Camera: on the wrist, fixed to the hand. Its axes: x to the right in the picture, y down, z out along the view.
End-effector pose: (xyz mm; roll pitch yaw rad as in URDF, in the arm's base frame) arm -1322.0 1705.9 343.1 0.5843 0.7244 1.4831
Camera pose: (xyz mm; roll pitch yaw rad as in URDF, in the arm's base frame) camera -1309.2 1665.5 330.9 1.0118 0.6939 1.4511
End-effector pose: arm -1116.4 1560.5 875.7 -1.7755 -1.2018 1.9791
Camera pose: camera -1087.8 1527.6 869.0 -1.4259 -1.1957 2.0851
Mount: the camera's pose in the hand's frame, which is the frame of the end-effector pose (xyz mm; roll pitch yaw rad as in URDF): -21.2 -32.9 -20.3 0.4484 -0.0388 -0.0038
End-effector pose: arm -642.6 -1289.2 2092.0 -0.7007 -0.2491 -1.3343
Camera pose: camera -684.9 -1276.8 2092.3 -0.2584 -0.2811 -1.3113
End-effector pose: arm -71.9 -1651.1 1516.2 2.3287 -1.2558 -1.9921
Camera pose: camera -39.0 -1669.0 1493.0 2.8485 -1.2255 -2.0677
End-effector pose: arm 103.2 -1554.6 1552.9 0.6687 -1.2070 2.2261
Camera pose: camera 97.6 -1525.6 1520.2 1.1940 -1.2341 2.1442
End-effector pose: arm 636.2 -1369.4 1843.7 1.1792 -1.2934 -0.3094
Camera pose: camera 667.5 -1372.9 1812.9 1.7633 -1.3022 -0.4504
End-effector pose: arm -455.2 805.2 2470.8 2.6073 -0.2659 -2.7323
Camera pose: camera -420.9 778.0 2465.9 3.0598 -0.2305 -2.7492
